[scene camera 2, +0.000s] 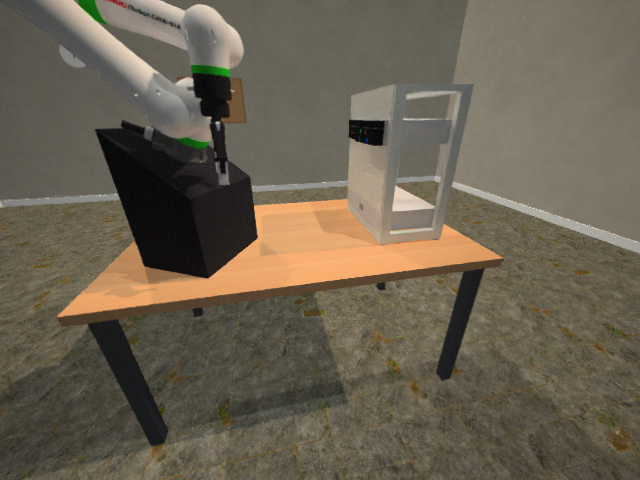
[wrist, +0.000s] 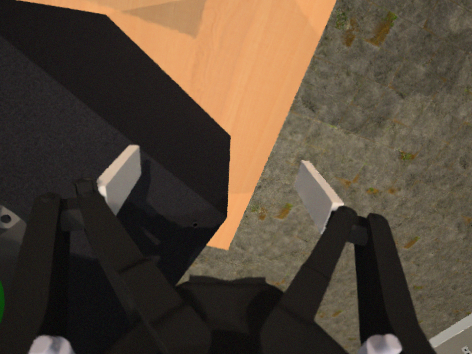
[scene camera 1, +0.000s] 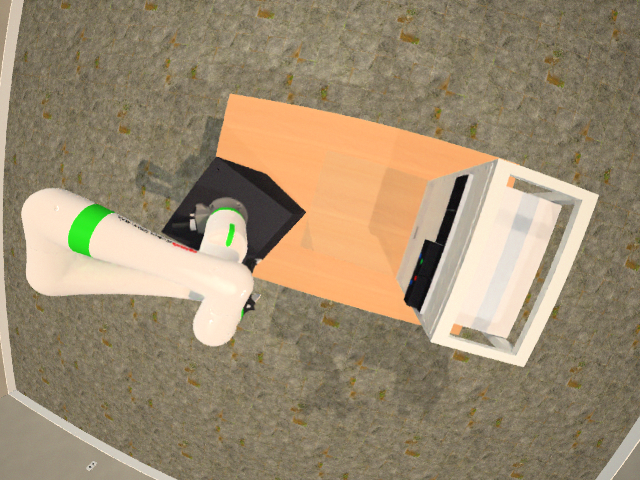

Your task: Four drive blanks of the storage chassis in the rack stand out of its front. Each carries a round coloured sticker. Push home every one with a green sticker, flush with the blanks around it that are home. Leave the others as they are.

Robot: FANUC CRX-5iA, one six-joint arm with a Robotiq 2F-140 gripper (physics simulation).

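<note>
The rack [scene camera 1: 467, 258] [scene camera 2: 393, 170] stands at the right end of the table, with the black front of the storage chassis [scene camera 1: 454, 201] [scene camera 2: 379, 132] high on its face. Part of the black front stands out in scene camera 1. Small stickers show there: a green one [scene camera 1: 421, 261] [scene camera 2: 360, 131], a red one [scene camera 1: 415, 277] [scene camera 2: 365, 132] and two blue ones. How far each blank stands out is too small to tell. My gripper [scene camera 1: 256, 280] [scene camera 2: 223, 176] [wrist: 221, 167] is open and empty, pointing down by the black pedestal, far from the rack. The chassis does not show in the wrist view.
The black pedestal [scene camera 1: 258, 206] [scene camera 2: 170, 222] [wrist: 65, 100] carries the arm at the table's left end. The wooden table [scene camera 1: 351, 206] [scene camera 2: 305, 258] [wrist: 250, 75] runs from there to the rack. A pale box [scene camera 2: 413, 218] sits low inside the rack.
</note>
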